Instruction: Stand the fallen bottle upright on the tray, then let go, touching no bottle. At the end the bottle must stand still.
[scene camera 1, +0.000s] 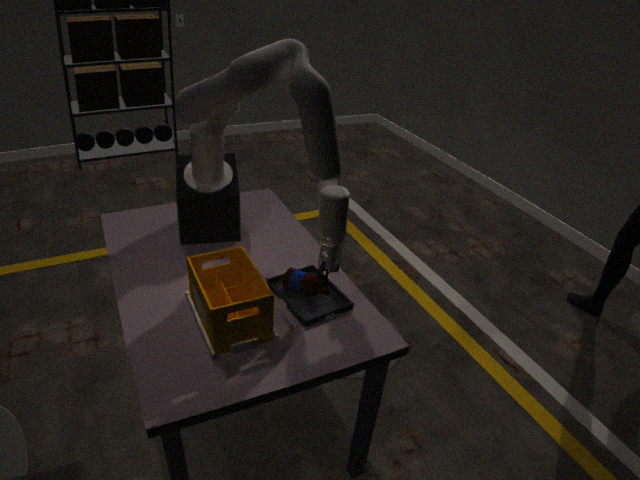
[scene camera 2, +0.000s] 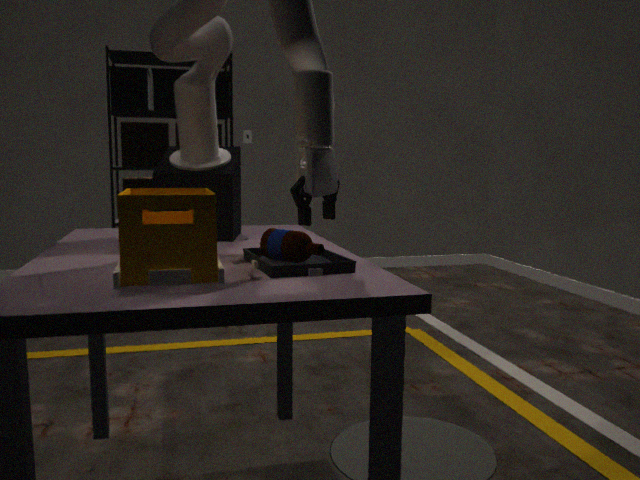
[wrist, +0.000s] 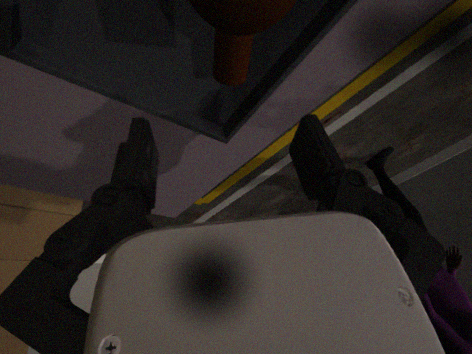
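Observation:
The fallen bottle (scene camera 1: 309, 283) (scene camera 2: 295, 246) (wrist: 240, 12), brown with a blue band, lies on its side on the dark tray (scene camera 1: 330, 314) (scene camera 2: 289, 269) (wrist: 165, 75). Its neck points right in scene camera 2 and toward the gripper in the wrist view, where its neck and shoulder show and the rest is cut off. My gripper (scene camera 1: 326, 270) (scene camera 2: 316, 220) (wrist: 227, 134) is open and empty, pointing down. It hangs above the tray's back right part, beyond the neck end, apart from the bottle. In the wrist view the neck lies ahead of the gap between the fingertips.
A yellow crate (scene camera 1: 242, 333) (scene camera 2: 168, 245) stands left of the tray on the table (scene camera 1: 320, 361) (scene camera 2: 330, 291). Dividers show inside it. A shelf rack (scene camera 1: 173, 77) (scene camera 2: 109, 129) stands behind the arm. A person's leg (scene camera 1: 617, 263) shows at the right, away from the table.

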